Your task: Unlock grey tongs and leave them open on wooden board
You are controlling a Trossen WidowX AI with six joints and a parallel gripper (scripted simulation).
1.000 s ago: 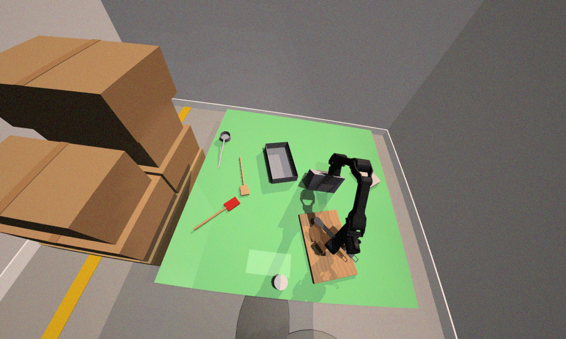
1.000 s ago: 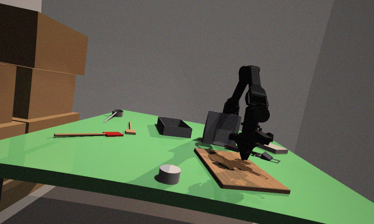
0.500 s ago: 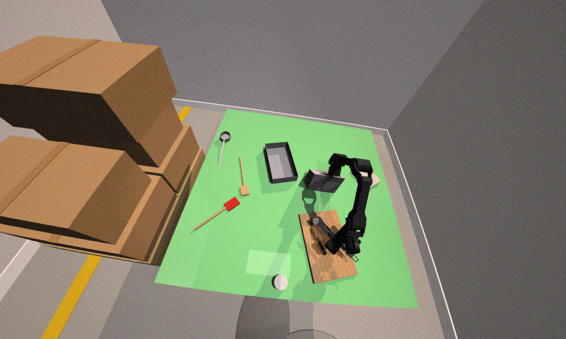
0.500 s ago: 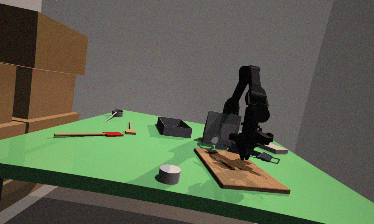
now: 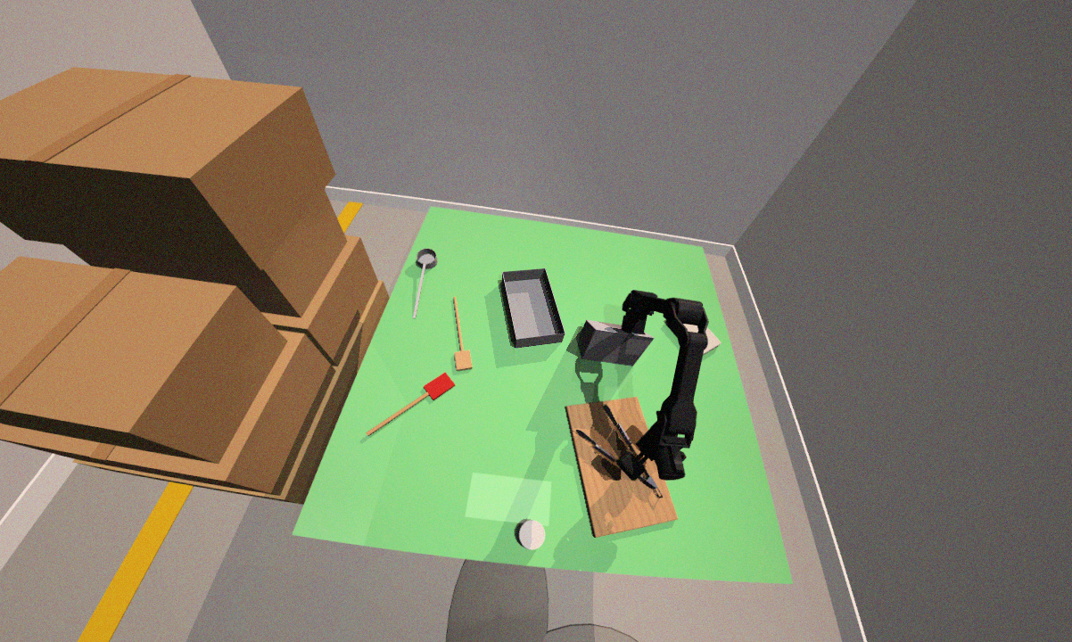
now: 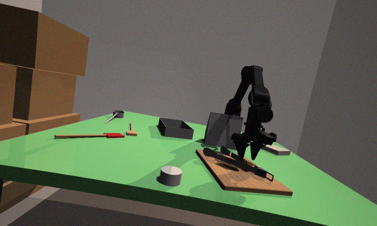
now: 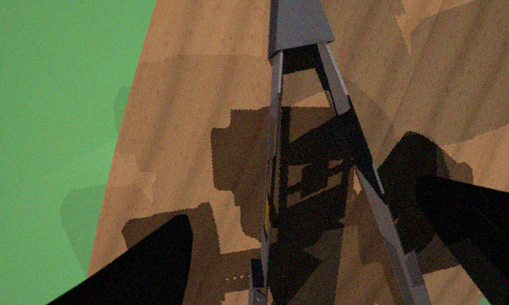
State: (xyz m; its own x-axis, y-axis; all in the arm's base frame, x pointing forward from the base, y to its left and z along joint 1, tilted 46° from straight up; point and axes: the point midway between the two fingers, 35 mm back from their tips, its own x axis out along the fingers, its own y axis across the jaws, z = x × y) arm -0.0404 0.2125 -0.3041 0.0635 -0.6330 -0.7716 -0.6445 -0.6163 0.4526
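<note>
Right now the wooden board is 40 mm below my gripper tip and 40 mm ahead of it. Round my gripper tip: roasting tin (470 mm to the right, 390 mm ahead, 20 mm below); red spatula (660 mm ahead, 60 mm to the right, 40 mm below); flat block (520 mm to the right, 240 mm behind, 40 mm below).
</note>
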